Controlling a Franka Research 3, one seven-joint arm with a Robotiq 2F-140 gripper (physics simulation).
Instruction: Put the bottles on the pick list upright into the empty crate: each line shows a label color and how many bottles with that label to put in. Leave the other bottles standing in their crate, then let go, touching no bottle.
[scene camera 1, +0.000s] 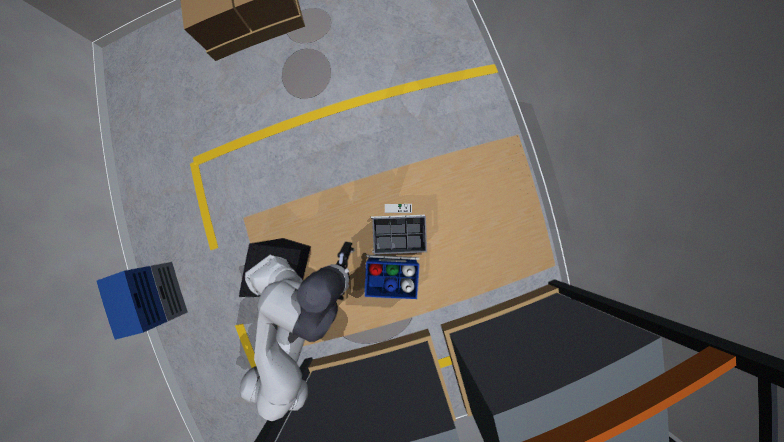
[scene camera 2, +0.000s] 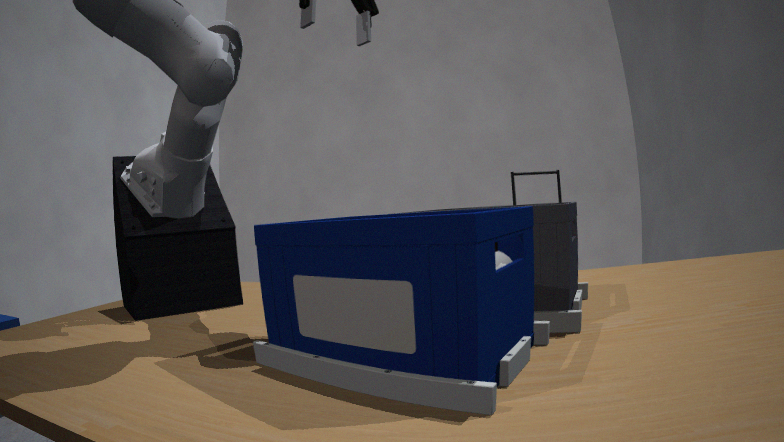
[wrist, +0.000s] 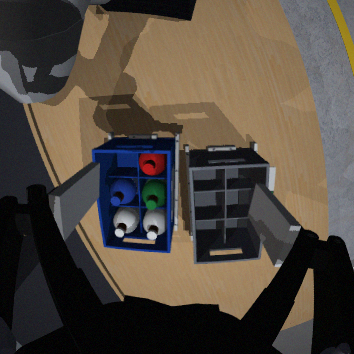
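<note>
The blue crate (scene camera 1: 391, 297) (scene camera 2: 373, 230) (wrist: 101, 220) holds a red bottle (scene camera 1: 375, 269) (wrist: 153, 164), a green bottle (scene camera 1: 392, 269) (wrist: 154, 193), a blue bottle (scene camera 1: 390, 284) (wrist: 123, 191) and two white bottles, one (scene camera 1: 408, 270) (wrist: 155, 221) beside the green and one (scene camera 1: 407, 285) (wrist: 126, 220) beside the blue. The compartment beside the red bottle is empty. The grey crate (scene camera 1: 399, 252) (scene camera 2: 554, 247) (wrist: 227, 260) has six empty compartments. The pick list (scene camera 1: 390, 208) has green and white marks; its numbers are too small to read. My gripper (scene camera 2: 335, 32) (wrist: 175, 190) is open and empty, high above the crates.
Pale rails (scene camera 2: 378, 373) (wrist: 176, 190) edge the crates on the wooden table (scene camera 1: 483, 219) (scene camera 2: 686, 329) (wrist: 235, 75). The robot's black base block (scene camera 1: 252, 255) (scene camera 2: 181, 269) stands at the table's end. A thin dark frame (scene camera 2: 535, 173) rises behind the grey crate.
</note>
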